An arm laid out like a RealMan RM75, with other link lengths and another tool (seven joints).
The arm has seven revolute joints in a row. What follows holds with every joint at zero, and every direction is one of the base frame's.
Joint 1 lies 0.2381 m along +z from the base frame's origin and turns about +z.
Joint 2 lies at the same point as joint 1 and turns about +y.
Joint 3 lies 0.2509 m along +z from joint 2 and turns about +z.
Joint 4 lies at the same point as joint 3 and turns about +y.
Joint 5 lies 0.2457 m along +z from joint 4 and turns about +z.
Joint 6 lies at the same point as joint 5 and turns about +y.
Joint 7 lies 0.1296 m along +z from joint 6 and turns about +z.
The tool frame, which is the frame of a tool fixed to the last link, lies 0.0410 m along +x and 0.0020 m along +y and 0.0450 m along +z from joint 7; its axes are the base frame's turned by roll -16.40, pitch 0.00 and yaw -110.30 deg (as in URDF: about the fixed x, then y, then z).
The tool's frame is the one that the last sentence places.
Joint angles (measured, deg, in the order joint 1, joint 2, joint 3, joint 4, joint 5, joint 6, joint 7), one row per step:
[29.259, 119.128, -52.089, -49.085, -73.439, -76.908, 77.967]
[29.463, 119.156, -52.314, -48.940, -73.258, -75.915, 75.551]
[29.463, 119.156, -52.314, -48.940, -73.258, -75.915, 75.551]
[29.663, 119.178, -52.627, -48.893, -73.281, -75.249, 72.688]
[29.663, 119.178, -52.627, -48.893, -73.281, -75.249, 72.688]
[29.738, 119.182, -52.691, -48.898, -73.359, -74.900, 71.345]
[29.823, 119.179, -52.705, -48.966, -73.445, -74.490, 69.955]
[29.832, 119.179, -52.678, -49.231, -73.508, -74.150, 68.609]
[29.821, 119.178, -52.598, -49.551, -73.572, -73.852, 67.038]
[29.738, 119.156, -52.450, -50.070, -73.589, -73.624, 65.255]
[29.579, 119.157, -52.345, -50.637, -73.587, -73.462, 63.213]
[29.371, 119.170, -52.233, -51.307, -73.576, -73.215, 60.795]
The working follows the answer.
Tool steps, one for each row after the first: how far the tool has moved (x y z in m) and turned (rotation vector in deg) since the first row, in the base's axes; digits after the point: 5 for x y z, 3 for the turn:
[0.00072, 0.00406, -0.00006, 1.886, -1.418, 0.370]
[0.00072, 0.00406, -0.00006, 1.886, -1.418, 0.370]
[0.00086, 0.00744, -0.00058, 3.835, -3.339, 1.315]
[0.00086, 0.00744, -0.00058, 3.835, -3.339, 1.315]
[0.00136, 0.00913, -0.00041, 4.816, -4.293, 1.682]
[0.00182, 0.01113, 0.00034, 5.929, -5.303, 2.042]
[0.00204, 0.01294, 0.00201, 7.146, -6.304, 2.483]
[0.00232, 0.01480, 0.00423, 8.570, -7.437, 3.041]
[0.00246, 0.01667, 0.00784, 10.315, -8.707, 3.772]
[0.00271, 0.01821, 0.01143, 12.198, -10.129, 4.646]
[0.00315, 0.01998, 0.01571, 14.432, -11.822, 5.606]

Tool pose at each row, in the base's axes (x y z in m, rotation vector in deg; rounded; the steps above come from the unrounded poses):
[0.19325, 0.43498, 0.02860, -92.098, -86.595, -9.291]
[0.19397, 0.43904, 0.02854, -90.505, -87.378, -11.631]
[0.19397, 0.43904, 0.02854, -90.505, -87.378, -11.631]
[0.19411, 0.44242, 0.02802, -88.443, -88.931, -14.105]
[0.19411, 0.44242, 0.02802, -88.443, -88.931, -14.105]
[0.19461, 0.44411, 0.02819, -87.473, -89.602, -15.397]
[0.19507, 0.44611, 0.02894, -86.396, -90.252, -16.830]
[0.19530, 0.44791, 0.03061, -85.160, -90.907, -18.281]
[0.19557, 0.44978, 0.03283, -83.661, -91.660, -19.916]
[0.19571, 0.45165, 0.03644, -81.758, -92.502, -21.785]
[0.19596, 0.45319, 0.04003, -79.615, -93.476, -23.786]
[0.19640, 0.45496, 0.04431, -77.101, -94.533, -26.191]

